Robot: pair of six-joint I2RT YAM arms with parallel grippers.
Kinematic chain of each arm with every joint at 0, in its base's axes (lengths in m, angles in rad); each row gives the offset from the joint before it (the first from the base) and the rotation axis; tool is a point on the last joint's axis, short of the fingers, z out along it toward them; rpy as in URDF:
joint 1: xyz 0 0 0.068 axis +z
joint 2: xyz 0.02 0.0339 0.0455 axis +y
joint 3: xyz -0.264 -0.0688 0 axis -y
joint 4: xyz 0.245 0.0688 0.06 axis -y
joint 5: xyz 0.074 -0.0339 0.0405 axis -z
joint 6: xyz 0.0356 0 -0.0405 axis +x
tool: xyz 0 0 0 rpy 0 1.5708 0
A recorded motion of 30 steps. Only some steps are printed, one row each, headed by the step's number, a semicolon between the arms.
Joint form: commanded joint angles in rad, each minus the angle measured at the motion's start. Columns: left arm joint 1, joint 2, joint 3, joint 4, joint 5, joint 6; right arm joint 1, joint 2, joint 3, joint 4, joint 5, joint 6.
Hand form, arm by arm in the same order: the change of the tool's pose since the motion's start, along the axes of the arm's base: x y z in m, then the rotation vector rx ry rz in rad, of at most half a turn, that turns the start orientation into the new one. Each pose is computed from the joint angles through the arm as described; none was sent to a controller.
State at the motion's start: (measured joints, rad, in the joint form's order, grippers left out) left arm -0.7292 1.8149 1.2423 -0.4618 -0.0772 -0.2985; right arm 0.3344 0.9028 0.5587 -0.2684 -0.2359 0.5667
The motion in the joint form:
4: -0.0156 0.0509 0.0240 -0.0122 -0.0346 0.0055; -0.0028 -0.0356 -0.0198 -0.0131 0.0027 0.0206
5: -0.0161 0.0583 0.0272 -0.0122 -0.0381 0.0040; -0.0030 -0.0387 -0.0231 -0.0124 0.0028 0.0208
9: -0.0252 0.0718 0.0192 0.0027 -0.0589 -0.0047; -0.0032 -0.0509 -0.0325 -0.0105 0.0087 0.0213
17: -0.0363 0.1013 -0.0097 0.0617 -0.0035 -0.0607; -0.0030 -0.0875 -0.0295 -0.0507 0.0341 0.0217
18: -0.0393 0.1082 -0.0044 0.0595 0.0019 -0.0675; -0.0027 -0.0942 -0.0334 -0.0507 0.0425 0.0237
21: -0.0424 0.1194 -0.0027 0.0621 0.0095 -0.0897; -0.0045 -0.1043 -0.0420 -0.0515 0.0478 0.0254
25: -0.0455 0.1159 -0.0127 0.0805 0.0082 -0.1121; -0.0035 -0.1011 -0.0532 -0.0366 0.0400 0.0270
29: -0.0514 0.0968 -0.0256 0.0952 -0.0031 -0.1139; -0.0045 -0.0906 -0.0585 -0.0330 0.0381 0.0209
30: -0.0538 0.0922 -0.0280 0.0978 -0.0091 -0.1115; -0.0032 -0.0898 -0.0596 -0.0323 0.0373 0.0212
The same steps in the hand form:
4: 0.0020 -0.0082 -0.0120 0.0509 0.0073 -0.0033; -0.0061 -0.0028 -0.0018 0.0134 0.0068 -0.0165
5: 0.0027 -0.0089 -0.0137 0.0554 0.0087 -0.0008; -0.0067 -0.0030 -0.0023 0.0136 0.0064 -0.0169
9: 0.0014 -0.0115 -0.0201 0.0695 0.0032 0.0077; -0.0085 -0.0039 -0.0033 0.0124 0.0011 -0.0222
17: -0.0018 -0.0172 -0.0363 0.0107 0.0507 0.0182; -0.0143 -0.0068 0.0000 -0.0012 -0.0031 -0.0431
18: -0.0018 -0.0190 -0.0375 0.0074 0.0586 0.0185; -0.0152 -0.0073 -0.0003 -0.0033 -0.0065 -0.0508
21: -0.0021 -0.0208 -0.0411 -0.0014 0.0743 0.0313; -0.0167 -0.0084 -0.0017 -0.0047 -0.0074 -0.0579
25: -0.0032 -0.0213 -0.0416 -0.0180 0.0714 0.0480; -0.0165 -0.0079 -0.0047 0.0007 -0.0056 -0.0514
29: -0.0060 -0.0212 -0.0373 -0.0269 0.0503 0.0485; -0.0155 -0.0076 -0.0078 -0.0067 0.0034 -0.0474
30: -0.0068 -0.0214 -0.0362 -0.0257 0.0425 0.0469; -0.0156 -0.0074 -0.0083 -0.0065 0.0048 -0.0456

